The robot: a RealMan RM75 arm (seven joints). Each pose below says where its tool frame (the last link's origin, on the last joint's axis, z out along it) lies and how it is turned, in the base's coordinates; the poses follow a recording.
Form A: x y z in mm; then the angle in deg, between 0 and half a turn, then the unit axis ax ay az.
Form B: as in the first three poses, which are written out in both.
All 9 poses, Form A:
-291, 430, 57, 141.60, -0.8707, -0.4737, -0.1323
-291, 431, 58, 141.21, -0.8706, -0.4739, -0.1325
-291, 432, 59, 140.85, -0.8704, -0.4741, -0.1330
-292, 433, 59, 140.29, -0.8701, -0.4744, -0.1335
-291, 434, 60, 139.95, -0.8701, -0.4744, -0.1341
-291, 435, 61, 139.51, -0.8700, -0.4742, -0.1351
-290, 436, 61, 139.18, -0.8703, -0.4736, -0.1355
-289, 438, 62, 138.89, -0.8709, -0.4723, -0.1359
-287, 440, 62, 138.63, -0.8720, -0.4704, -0.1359
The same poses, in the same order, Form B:
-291, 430, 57, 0.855, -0.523, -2.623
-291, 431, 58, 0.852, -0.526, -2.616
-291, 432, 59, 0.850, -0.529, -2.610
-292, 433, 59, 0.847, -0.534, -2.600
-291, 434, 60, 0.844, -0.537, -2.594
-291, 435, 61, 0.840, -0.541, -2.586
-290, 436, 61, 0.836, -0.543, -2.580
-289, 438, 62, 0.831, -0.545, -2.574
-287, 440, 62, 0.825, -0.545, -2.568

